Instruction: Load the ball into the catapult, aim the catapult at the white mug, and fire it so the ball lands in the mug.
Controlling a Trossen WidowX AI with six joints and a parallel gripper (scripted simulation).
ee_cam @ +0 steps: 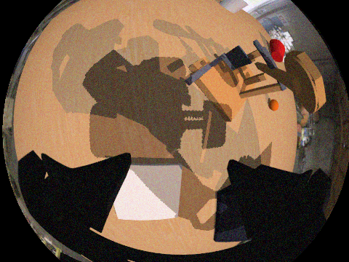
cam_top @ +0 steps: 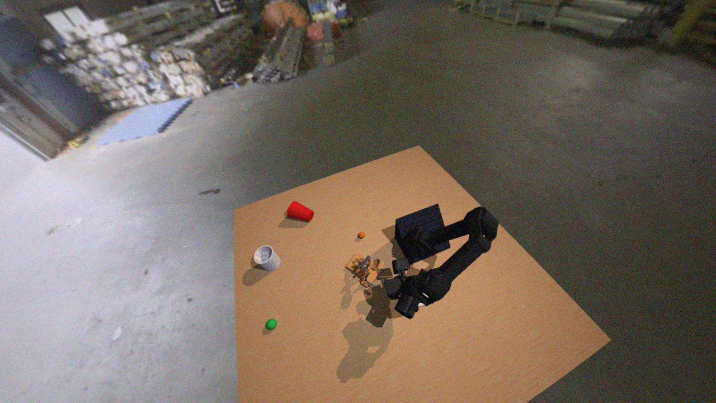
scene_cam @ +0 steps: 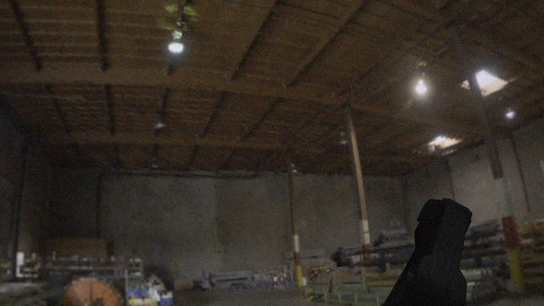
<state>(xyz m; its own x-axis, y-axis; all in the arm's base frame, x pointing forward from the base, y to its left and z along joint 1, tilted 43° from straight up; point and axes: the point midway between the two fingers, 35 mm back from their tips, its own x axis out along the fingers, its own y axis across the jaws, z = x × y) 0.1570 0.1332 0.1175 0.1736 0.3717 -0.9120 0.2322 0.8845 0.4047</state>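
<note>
My gripper tip is 8 cm short of the wooden catapult, 10 cm to the left of it and 2 cm below it. Round my gripper tip: orange ball (4 cm ahead, 30 cm to the right, 4 cm below); green ball (52 cm ahead, 5 cm to the right, 4 cm below); white flat square (6 cm behind, 4 cm to the left, 5 cm below).
</note>
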